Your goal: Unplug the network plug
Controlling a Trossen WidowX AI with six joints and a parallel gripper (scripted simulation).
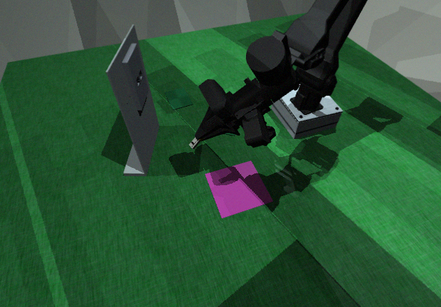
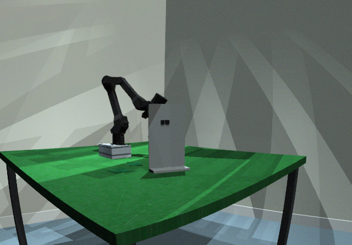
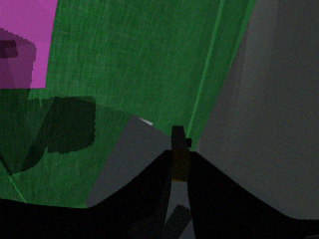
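The marked square lies 140 mm below my gripper tip, 60 mm to the left of it and 60 mm behind it. From my gripper tip the other things lie so: upright panel: 150 mm to the right, 80 mm ahead, 10 mm below.
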